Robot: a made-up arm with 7 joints. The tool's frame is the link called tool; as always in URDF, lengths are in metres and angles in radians. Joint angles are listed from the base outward.
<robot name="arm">
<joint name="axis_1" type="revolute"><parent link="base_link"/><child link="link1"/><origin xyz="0 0 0.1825" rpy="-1.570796 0 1.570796"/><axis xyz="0 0 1"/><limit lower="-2.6" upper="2.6"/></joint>
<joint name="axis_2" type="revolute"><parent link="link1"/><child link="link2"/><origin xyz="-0.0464 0.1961 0.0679" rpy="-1.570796 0 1.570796"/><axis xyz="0 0 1"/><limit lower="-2.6" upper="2.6"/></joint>
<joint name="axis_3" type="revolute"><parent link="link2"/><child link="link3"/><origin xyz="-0.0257 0.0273 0.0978" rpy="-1.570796 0 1.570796"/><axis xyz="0 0 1"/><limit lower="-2.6" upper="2.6"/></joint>
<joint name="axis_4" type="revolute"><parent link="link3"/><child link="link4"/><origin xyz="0.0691 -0.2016 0.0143" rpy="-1.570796 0 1.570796"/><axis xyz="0 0 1"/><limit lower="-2.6" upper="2.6"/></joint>
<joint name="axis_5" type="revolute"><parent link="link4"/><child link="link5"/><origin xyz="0.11 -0.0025 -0.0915" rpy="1.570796 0 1.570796"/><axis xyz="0 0 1"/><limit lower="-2.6" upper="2.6"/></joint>
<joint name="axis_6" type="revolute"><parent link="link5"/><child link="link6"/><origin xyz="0.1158 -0.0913 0.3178" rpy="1.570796 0 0"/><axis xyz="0 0 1"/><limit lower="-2.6" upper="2.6"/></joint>
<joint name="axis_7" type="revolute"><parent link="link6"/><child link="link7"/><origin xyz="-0.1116 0.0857 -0.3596" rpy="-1.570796 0 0"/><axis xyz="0 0 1"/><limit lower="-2.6" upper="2.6"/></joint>
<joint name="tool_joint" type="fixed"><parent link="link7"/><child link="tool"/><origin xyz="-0.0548 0.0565 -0.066" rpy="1.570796 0 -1.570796"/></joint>
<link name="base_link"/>
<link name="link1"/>
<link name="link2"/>
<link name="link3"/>
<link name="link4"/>
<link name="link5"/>
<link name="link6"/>
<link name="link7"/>
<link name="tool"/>
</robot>
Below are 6 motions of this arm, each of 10 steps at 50 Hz.
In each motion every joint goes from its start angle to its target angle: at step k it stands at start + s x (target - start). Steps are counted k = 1, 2, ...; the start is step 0. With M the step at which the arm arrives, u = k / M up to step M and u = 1 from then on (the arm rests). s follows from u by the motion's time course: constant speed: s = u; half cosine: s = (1 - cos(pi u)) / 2; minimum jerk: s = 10 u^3 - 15 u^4 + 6 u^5.
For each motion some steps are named. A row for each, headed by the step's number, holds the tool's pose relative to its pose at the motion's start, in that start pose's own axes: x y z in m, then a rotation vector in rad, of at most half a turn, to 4 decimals.
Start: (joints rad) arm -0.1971 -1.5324 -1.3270 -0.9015 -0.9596 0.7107 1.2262
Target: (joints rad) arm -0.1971 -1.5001 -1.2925 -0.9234 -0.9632 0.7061 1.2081
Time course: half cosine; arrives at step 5
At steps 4, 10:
4: -0.0044 0.0107 0.0088 0.0433 -0.0199 0.0308
10: -0.0049 0.0118 0.0097 0.0479 -0.0220 0.0340

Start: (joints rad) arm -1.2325 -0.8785 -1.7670 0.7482 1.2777 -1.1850 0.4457
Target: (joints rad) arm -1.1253 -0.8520 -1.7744 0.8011 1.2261 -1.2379 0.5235
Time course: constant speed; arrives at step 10
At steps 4, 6, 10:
4: 0.0130 -0.0165 0.0125 0.0253 0.0427 -0.0094
6: 0.0197 -0.0249 0.0186 0.0378 0.0645 -0.0138
10: 0.0336 -0.0420 0.0303 0.0625 0.1089 -0.0217

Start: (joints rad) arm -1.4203 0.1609 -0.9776 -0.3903 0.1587 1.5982 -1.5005
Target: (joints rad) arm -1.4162 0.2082 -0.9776 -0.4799 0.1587 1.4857 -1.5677
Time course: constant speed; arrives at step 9
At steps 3, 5, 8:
3: -0.0020 0.0143 0.0020 0.0091 -0.0116 -0.0030
5: -0.0029 0.0239 0.0035 0.0153 -0.0193 -0.0050
8: -0.0037 0.0383 0.0060 0.0248 -0.0310 -0.0083

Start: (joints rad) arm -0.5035 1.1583 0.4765 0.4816 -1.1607 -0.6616 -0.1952
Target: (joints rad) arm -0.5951 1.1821 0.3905 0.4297 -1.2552 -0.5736 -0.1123
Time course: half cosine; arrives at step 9
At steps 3, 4, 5, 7, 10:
3: 0.0129 0.0115 -0.0054 -0.0158 0.0309 -0.0318
4: 0.0212 0.0187 -0.0095 -0.0262 0.0503 -0.0526
5: 0.0301 0.0260 -0.0142 -0.0373 0.0703 -0.0747
7: 0.0449 0.0378 -0.0232 -0.0565 0.1029 -0.1125
10: 0.0507 0.0422 -0.0271 -0.0642 0.1152 -0.1274

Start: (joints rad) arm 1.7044 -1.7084 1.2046 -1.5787 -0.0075 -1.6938 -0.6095
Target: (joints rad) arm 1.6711 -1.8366 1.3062 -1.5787 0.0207 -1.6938 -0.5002
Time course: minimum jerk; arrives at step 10
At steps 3, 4, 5, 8, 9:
3: 0.0055 -0.0171 -0.0048 0.0313 0.0229 0.0116
4: 0.0107 -0.0332 -0.0099 0.0608 0.0442 0.0231
5: 0.0168 -0.0520 -0.0166 0.0956 0.0691 0.0371
8: 0.0316 -0.0971 -0.0355 0.1791 0.1276 0.0732
9: 0.0333 -0.1021 -0.0379 0.1884 0.1340 0.0774

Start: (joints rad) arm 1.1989 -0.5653 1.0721 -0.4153 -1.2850 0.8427 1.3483
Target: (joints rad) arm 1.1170 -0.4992 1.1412 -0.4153 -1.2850 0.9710 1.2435
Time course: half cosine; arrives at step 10
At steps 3, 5, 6, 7, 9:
3: 0.0000 -0.0044 -0.0031 -0.0022 -0.0169 0.0547
5: 0.0005 -0.0111 -0.0075 -0.0034 -0.0402 0.1324
6: 0.0011 -0.0148 -0.0098 -0.0032 -0.0521 0.1731
7: 0.0019 -0.0181 -0.0118 -0.0025 -0.0625 0.2097
9: 0.0031 -0.0225 -0.0144 -0.0009 -0.0756 0.2572

